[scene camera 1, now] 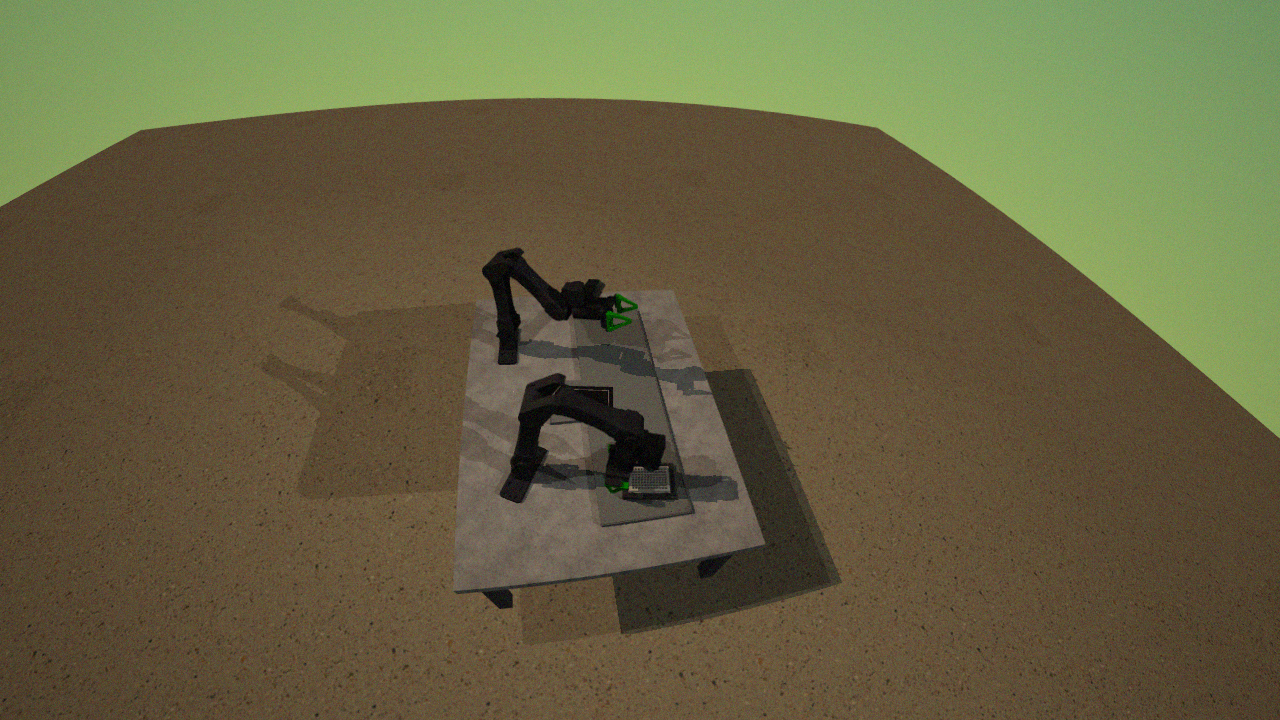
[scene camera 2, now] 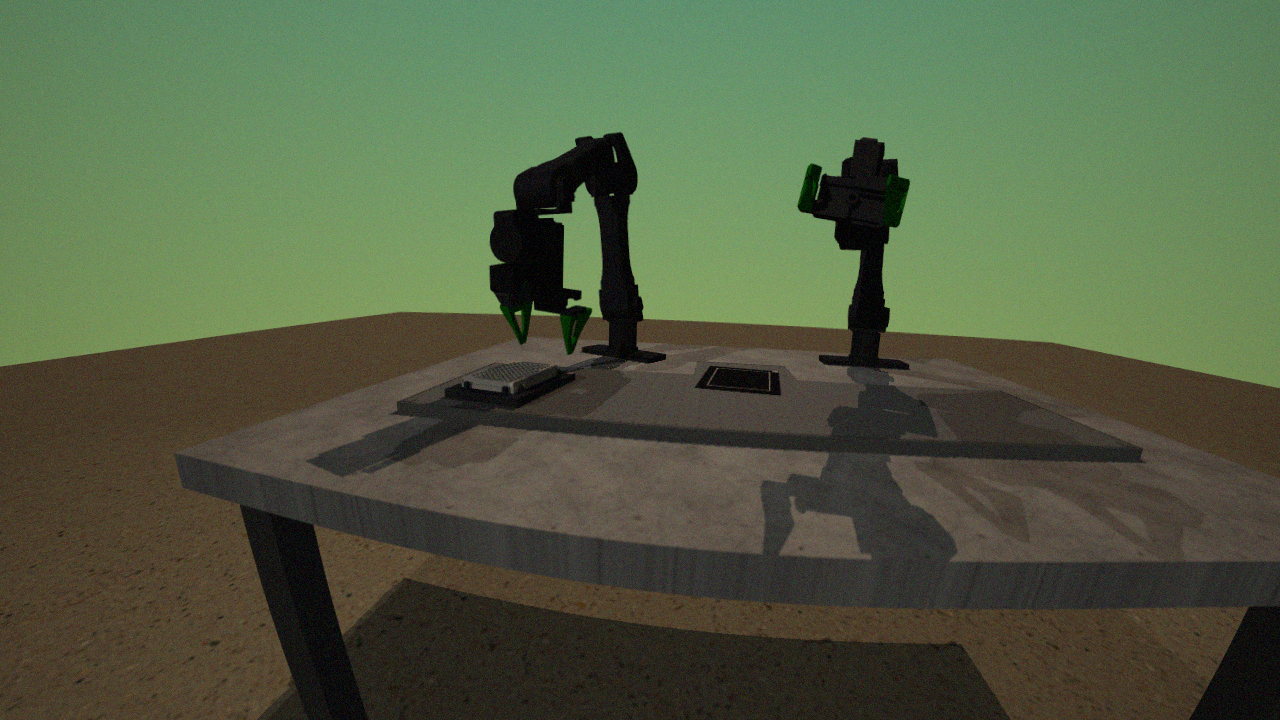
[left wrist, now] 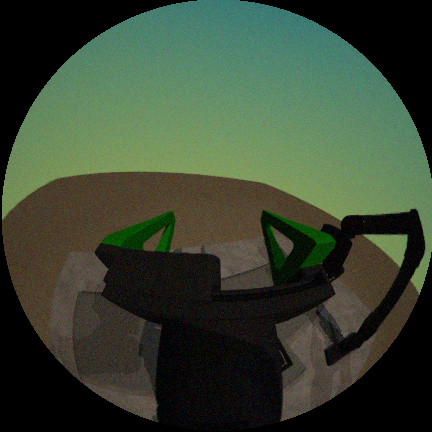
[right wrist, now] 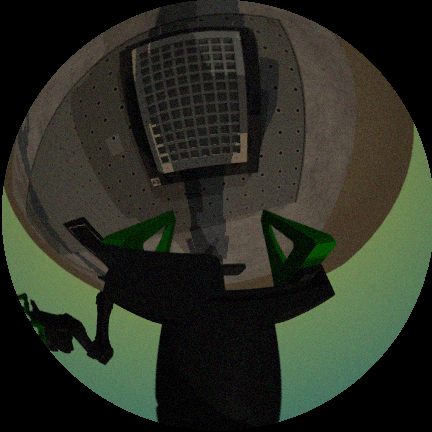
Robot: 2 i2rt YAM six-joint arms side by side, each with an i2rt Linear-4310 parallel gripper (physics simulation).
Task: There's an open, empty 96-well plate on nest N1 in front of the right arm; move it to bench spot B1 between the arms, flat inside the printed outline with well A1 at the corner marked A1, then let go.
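Where they show: left gripper, fingertip midpoint: (scene camera 1: 634,313) (scene camera 2: 848,173) (left wrist: 217,214); right gripper, fingertip midpoint: (scene camera 1: 613,478) (scene camera 2: 545,348) (right wrist: 217,214); left arm's base, origin of the base link: (scene camera 1: 508,345) (scene camera 2: 863,364); right arm's base, origin of the base link: (scene camera 1: 523,472) (scene camera 2: 622,355).
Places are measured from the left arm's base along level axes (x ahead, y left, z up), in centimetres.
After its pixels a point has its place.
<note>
The open 96-well plate (scene camera 1: 650,480) @(x 46.2, y -63.1, z 2.8 cm) (scene camera 2: 510,377) @(x 49.7, y -61.3, z 3.9 cm) (right wrist: 192,100) @(x 45.2, y -62.9, z 3.8 cm) sits in the dark nest N1 (scene camera 2: 542,391) @(x 48.6, y -57.1, z 2.0 cm) (right wrist: 253,95) @(x 45.0, y -68.1, z 2.5 cm). It looks level; its wells look empty. My right gripper (scene camera 2: 546,348) @(x 34.7, y -62.5, z 5.4 cm) (right wrist: 217,214) @(x 34.7, y -62.5, z 5.4 cm) is open and empty, above the plate's level and toward the arm's base side, apart from the plate. In scene camera 1 its arm partly hides it. The dark pad of spot B1 (scene camera 1: 601,394) @(x 34.5, y -27.7, z 1.5 cm) (scene camera 2: 739,379) @(x 30.9, y -30.3, z 1.5 cm) (right wrist: 85,235) @(x 33.2, y -31.0, z 1.5 cm), with a pale printed outline, lies between the arms. Its A1 mark is too small to read. My left gripper (scene camera 1: 633,312) @(x 45.1, y -18.8, z 31.4 cm) (scene camera 2: 853,195) @(x 45.1, y -18.8, z 31.4 cm) (left wrist: 217,214) @(x 45.1, y -18.8, z 31.4 cm) is open and empty, high up.
A raised grey perforated board (scene camera 1: 634,385) @(x 46.9, y -24.4, z 1.3 cm) (scene camera 2: 644,414) @(x 52.4, y -42.3, z 1.3 cm) (right wrist: 280,165) @(x 36.8, y -71.4, z 1.3 cm) runs along the table (scene camera 1: 537,555) @(x 11.1, y -82.2, z 0.0 cm) (scene camera 2: 626,501) @(x 70.8, y -40.3, z 0.0 cm) under the nest. The right arm (scene camera 1: 586,413) @(x 26.9, y -61.8, z 39.5 cm) (scene camera 2: 615,241) @(x 14.7, y -55.9, z 24.8 cm) passes over part of the B1 pad in scene camera 1. Arm shadows cross the board.
</note>
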